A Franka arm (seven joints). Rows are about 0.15 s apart.
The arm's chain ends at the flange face. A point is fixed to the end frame.
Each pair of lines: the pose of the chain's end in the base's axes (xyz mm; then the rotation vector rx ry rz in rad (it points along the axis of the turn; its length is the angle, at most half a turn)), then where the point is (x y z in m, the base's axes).
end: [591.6, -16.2, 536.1, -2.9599, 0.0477, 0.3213]
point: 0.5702 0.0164 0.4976
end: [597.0, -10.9, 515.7, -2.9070, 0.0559, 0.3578]
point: 0.5749 0.0237 0.4794
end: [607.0, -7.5, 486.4, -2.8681, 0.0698, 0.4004]
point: 0.5841 0.0285 0.4520
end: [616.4, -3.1, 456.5, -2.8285, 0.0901, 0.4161]
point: 0.5937 0.0345 0.4237
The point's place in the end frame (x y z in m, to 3 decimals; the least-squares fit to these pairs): -0.013 -0.025 0.047
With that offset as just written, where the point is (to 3 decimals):
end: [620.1, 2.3, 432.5, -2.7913, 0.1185, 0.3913]
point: 0.599 0.042 0.401
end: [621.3, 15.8, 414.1, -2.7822, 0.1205, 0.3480]
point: 0.601 0.056 0.382
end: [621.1, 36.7, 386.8, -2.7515, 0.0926, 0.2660]
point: 0.603 0.078 0.355
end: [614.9, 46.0, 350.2, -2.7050, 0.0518, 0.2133]
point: 0.597 0.088 0.320
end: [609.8, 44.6, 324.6, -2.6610, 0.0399, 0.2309]
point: 0.591 0.088 0.297
